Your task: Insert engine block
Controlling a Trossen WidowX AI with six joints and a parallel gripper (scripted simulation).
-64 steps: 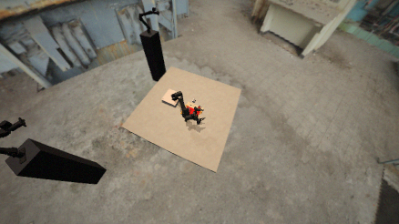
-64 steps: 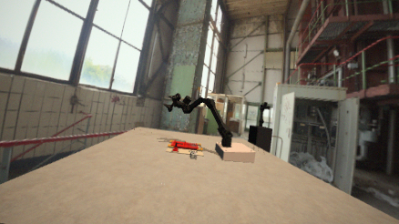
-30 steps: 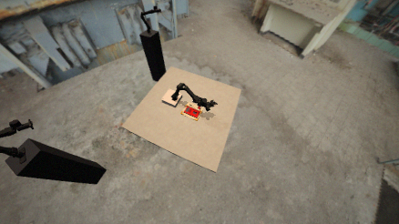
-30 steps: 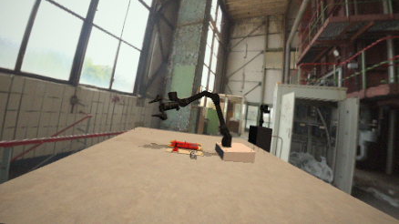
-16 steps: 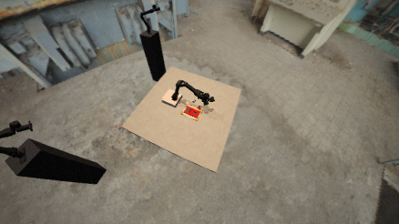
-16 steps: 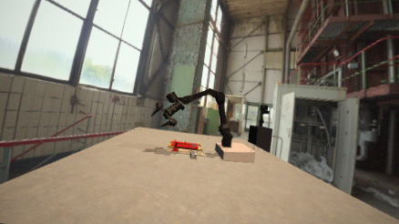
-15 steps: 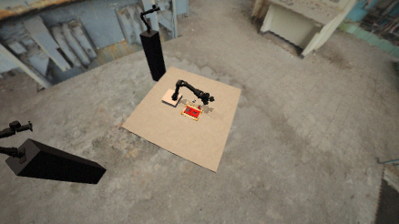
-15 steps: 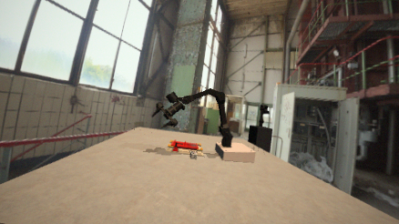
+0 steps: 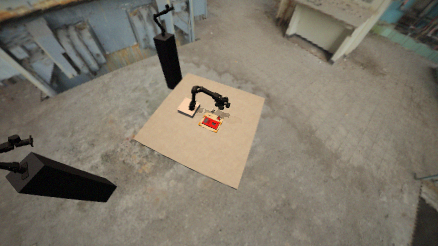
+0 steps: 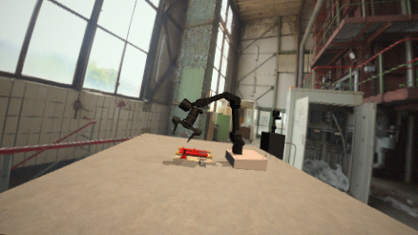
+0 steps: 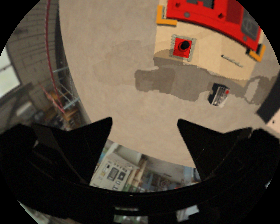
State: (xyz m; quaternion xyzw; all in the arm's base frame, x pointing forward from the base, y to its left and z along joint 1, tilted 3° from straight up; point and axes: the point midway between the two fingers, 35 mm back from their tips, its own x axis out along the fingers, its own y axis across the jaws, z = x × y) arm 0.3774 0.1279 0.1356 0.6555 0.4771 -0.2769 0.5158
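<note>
My gripper tip is now 15 cm past the grey engine block, 13 cm above it and 2 cm to the left of it.
</note>
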